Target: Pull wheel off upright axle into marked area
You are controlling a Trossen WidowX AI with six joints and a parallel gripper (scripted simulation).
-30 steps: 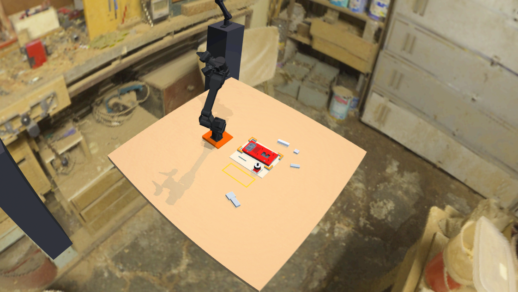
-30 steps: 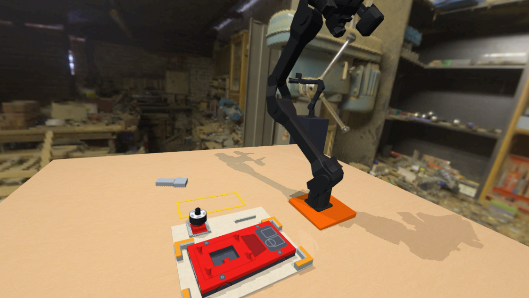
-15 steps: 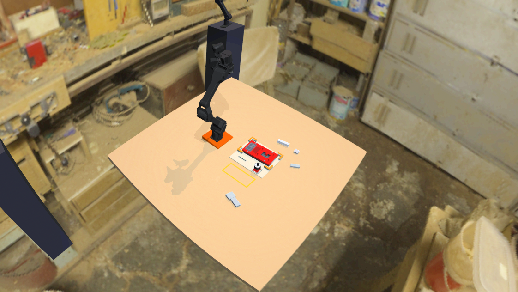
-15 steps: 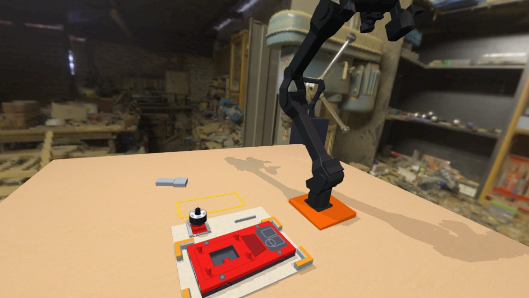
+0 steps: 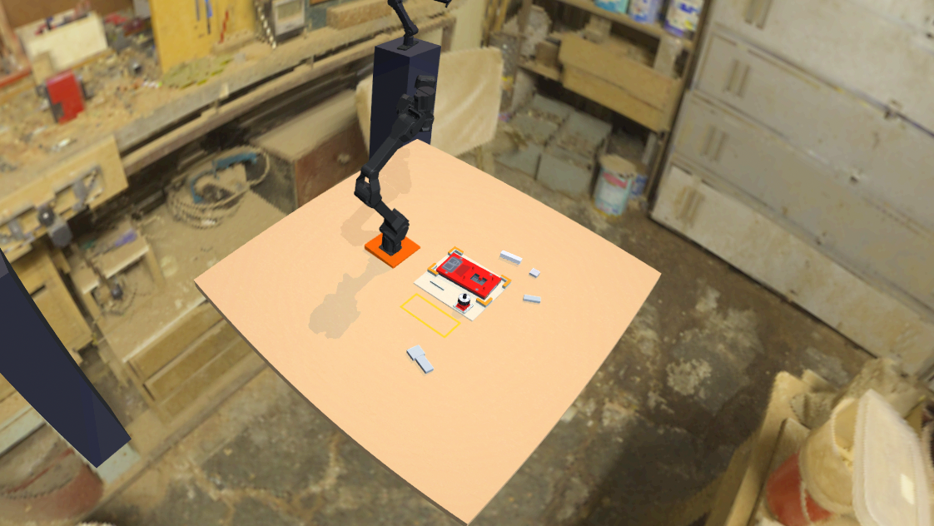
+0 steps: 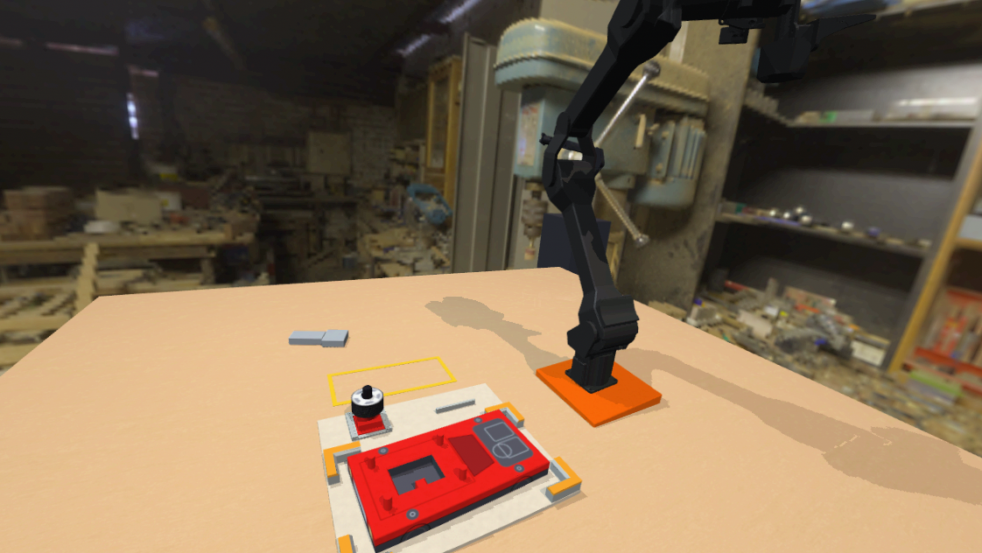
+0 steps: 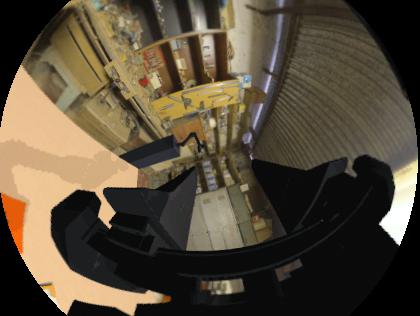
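The wheel lies 45 cm ahead of my gripper tip, 25 cm to the right of it and 53 cm below it. The rest, counted from my gripper tip: black upright axle 45 cm ahead, 25 cm to the right, 53 cm below.
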